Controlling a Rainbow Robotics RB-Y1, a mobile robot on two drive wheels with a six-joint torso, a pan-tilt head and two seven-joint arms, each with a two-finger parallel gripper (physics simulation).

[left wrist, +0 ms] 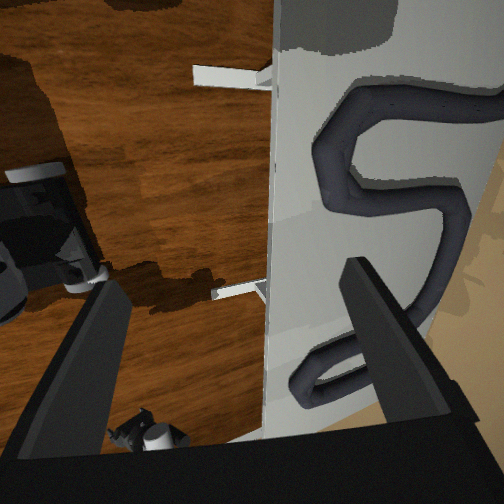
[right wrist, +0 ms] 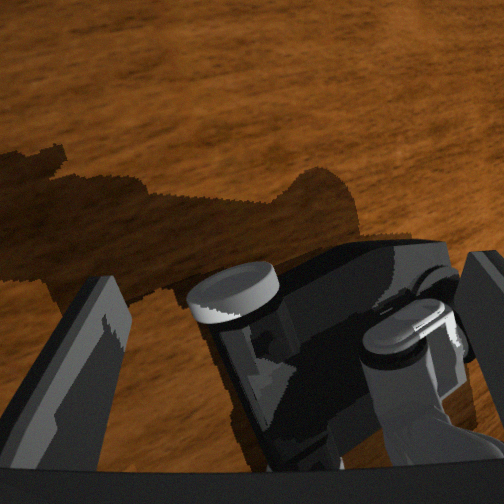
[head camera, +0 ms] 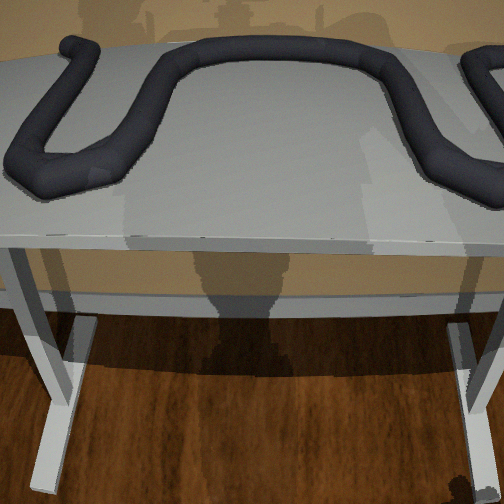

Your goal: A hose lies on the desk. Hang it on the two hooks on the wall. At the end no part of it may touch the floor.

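Note:
A thick dark hose (head camera: 280,52) lies in wide curves across the grey desk (head camera: 250,160), running from a curled end at the far left to the right edge of the head view. It also shows in the left wrist view (left wrist: 395,200), snaking over the desk top. My left gripper (left wrist: 235,305) is open and empty, high above the desk's front edge, with one finger over the hose and one over the floor. My right gripper (right wrist: 295,325) is open and empty above the wooden floor, with my own base below it. No hooks are in view.
The desk stands on white legs (head camera: 55,380) against a tan wall (head camera: 300,20). Dark wooden floor (head camera: 250,425) lies in front of it. My base (right wrist: 340,350) fills the lower right wrist view.

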